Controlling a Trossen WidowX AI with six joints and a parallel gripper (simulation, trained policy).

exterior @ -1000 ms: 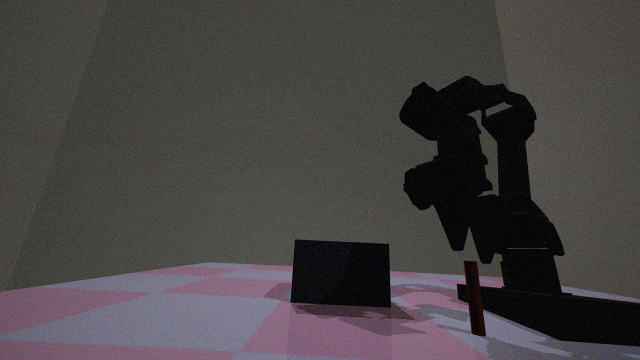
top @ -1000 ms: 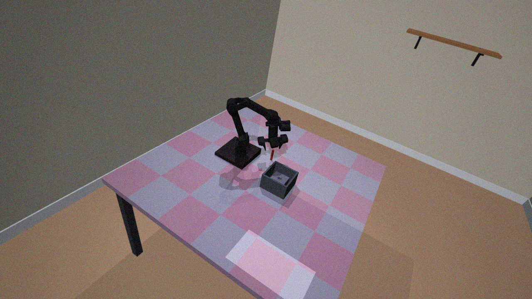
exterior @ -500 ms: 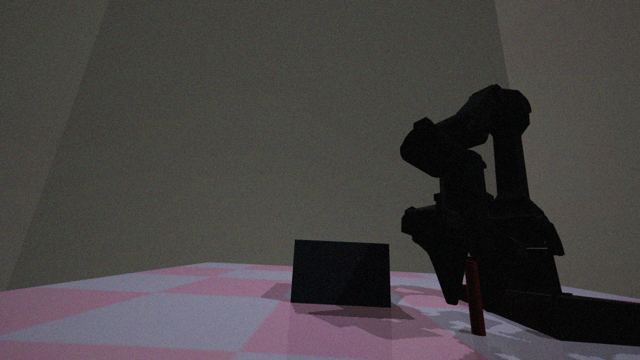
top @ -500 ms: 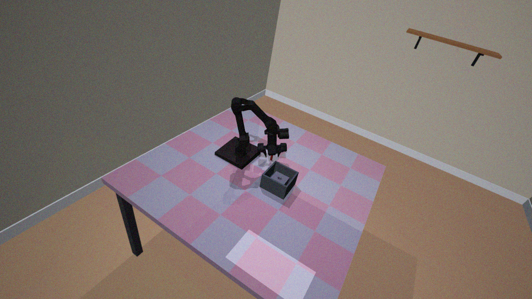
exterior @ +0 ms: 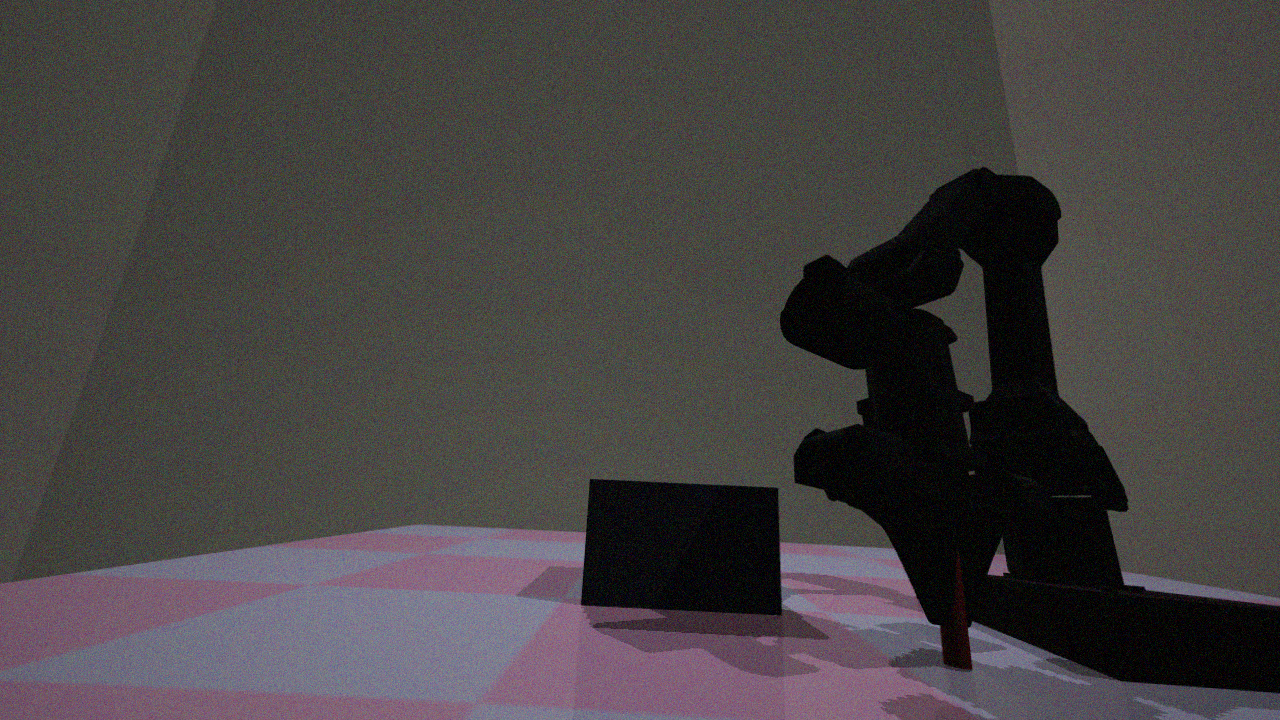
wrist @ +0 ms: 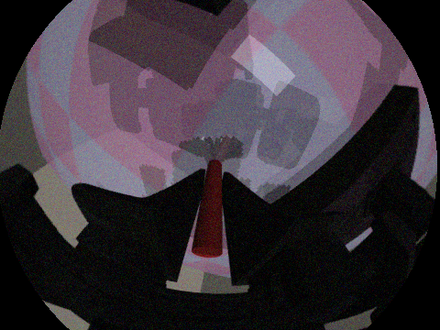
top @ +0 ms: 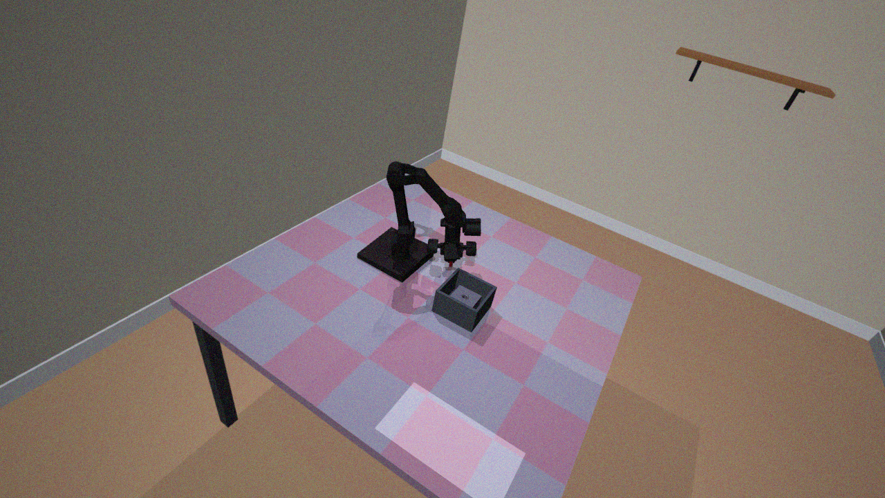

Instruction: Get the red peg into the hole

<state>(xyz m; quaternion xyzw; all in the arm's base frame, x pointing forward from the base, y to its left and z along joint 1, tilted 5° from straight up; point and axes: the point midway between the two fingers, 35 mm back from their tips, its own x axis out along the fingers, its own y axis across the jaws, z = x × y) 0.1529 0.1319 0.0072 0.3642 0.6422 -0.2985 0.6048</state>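
The grey plate lies 17 cm ahead of my gripper tip, 16 cm to the right of it and 2 cm above it. The rest, counted from my gripper tip: dark grey box 17 cm ahead, 16 cm to the right, 1 cm above; then red peg 2 cm above.
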